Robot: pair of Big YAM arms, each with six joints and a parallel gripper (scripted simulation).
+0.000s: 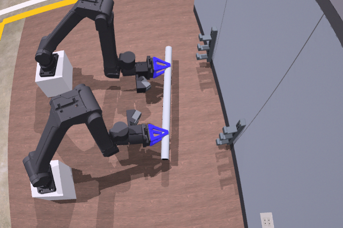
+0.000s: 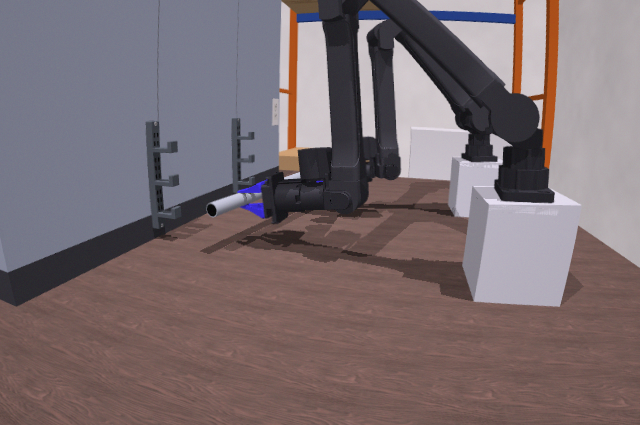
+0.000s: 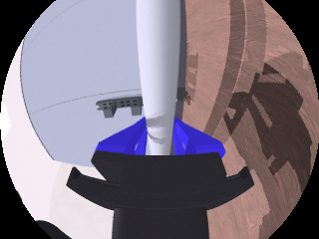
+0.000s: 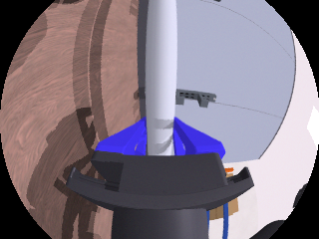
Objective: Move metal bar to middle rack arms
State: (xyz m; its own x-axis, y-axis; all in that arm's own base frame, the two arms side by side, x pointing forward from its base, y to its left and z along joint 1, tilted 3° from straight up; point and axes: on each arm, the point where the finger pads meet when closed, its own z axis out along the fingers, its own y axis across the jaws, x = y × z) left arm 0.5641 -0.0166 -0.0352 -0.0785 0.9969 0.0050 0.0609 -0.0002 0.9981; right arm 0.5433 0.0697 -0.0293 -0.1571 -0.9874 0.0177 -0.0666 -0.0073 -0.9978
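Now: the metal bar 150 mm to the left of my right hand and 20 mm ahead of it. Also, from my right hand: grey wall panel: 410 mm ahead, 340 mm above, 140 mm to the left.
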